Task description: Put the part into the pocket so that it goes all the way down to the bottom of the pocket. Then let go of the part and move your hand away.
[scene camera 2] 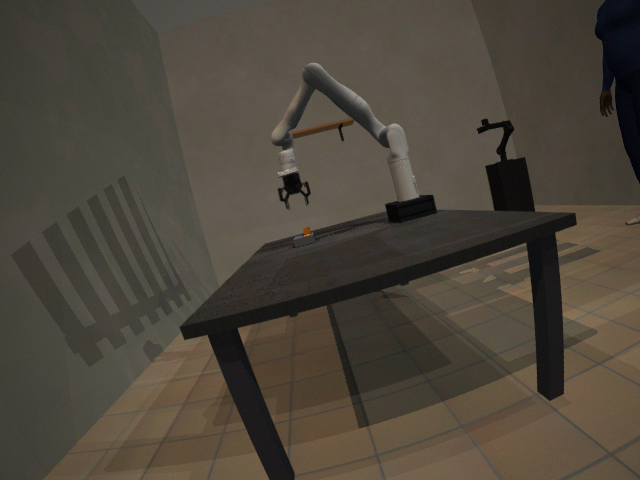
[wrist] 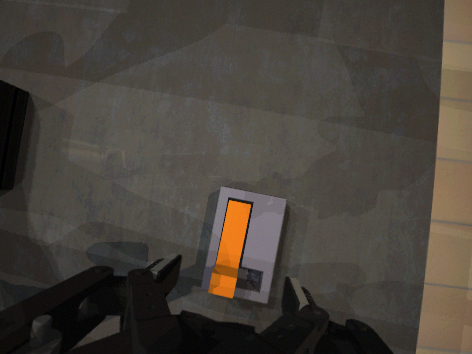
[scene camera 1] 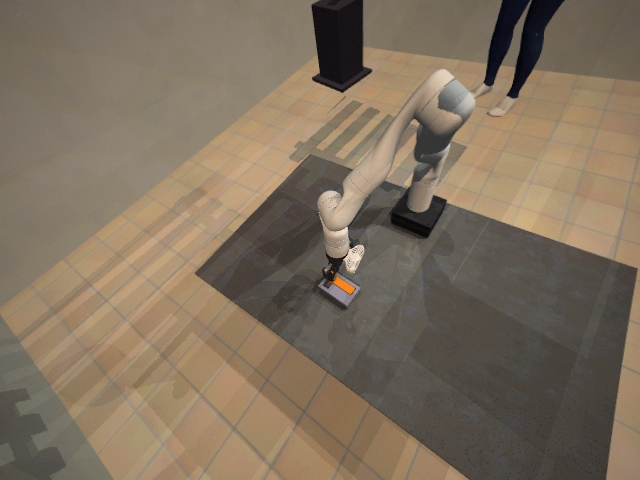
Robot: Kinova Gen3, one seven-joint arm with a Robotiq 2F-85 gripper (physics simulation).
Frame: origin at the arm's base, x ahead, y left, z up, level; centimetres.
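Seen in the pictures: gripper, between the fingertips: point(scene camera 2: 298, 207) point(wrist: 230, 278) point(scene camera 1: 339, 271); arm's base, origin of its link: point(scene camera 2: 408, 199) point(scene camera 1: 417, 203).
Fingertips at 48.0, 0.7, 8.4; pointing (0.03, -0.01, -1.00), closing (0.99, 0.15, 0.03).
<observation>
Offsets run from my fingertips to a thing's top centre, as dx, dy, dz. "pt": to the spot under its first point. Level surfaces: height alone.
The orange part point(scene camera 1: 344, 285) point(scene camera 2: 307, 231) point(wrist: 235, 230) lies with its long stretch in the long slot of the grey block {+1.0, -0.8, -12.7} point(scene camera 1: 337, 296) point(scene camera 2: 303, 241) point(wrist: 265, 225). Its end nearest the fingers in the wrist view stands up above the block's top, which also shows in scene camera 2. The pocket's side recess {pt +4.3, -6.1, -15.6} point(wrist: 254, 281) is dark and holds no orange. How deep the long stretch sits is hard to tell. My gripper point(scene camera 1: 328, 281) point(scene camera 2: 298, 206) point(wrist: 230, 278) is open and empty, above the block and apart from the part.
The block rests on the dark table {dz -16.3} point(scene camera 1: 465, 320) point(scene camera 2: 361, 258) point(wrist: 150, 125). The arm's black base point(scene camera 1: 418, 215) point(scene camera 2: 410, 208) stands on the same table. A dark pedestal point(scene camera 1: 338, 43) point(scene camera 2: 510, 186) and a person point(scene camera 1: 522, 51) point(scene camera 2: 622, 77) are beyond the table.
</observation>
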